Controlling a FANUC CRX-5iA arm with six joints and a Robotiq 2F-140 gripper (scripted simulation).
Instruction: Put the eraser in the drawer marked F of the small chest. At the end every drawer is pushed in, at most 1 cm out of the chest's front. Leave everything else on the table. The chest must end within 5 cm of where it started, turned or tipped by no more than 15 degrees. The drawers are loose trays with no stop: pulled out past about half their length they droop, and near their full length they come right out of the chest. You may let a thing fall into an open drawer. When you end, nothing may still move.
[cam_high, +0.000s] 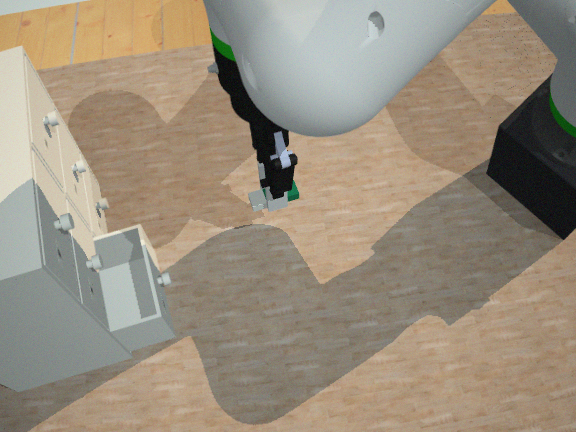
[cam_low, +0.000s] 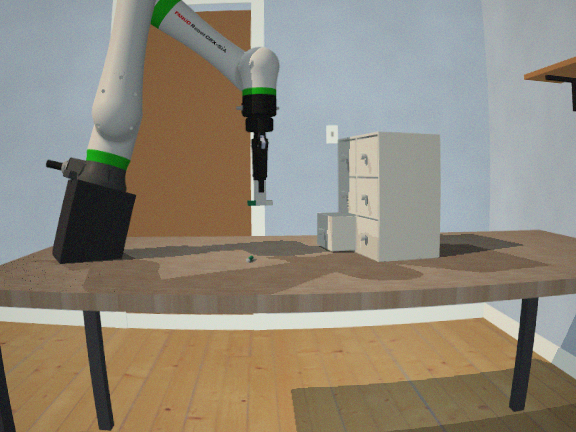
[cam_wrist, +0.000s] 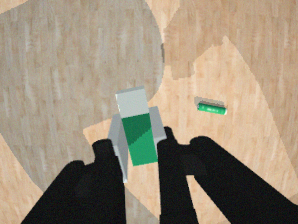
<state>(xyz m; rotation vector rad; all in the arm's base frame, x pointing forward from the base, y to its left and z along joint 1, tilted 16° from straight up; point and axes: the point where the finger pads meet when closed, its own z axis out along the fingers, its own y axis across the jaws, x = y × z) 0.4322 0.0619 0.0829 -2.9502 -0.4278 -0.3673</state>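
Now: hand 3 cm above the eraser and 1 cm short of it. Round my hand: green battery 16 cm below, 11 cm to the right, 1 cm behind.
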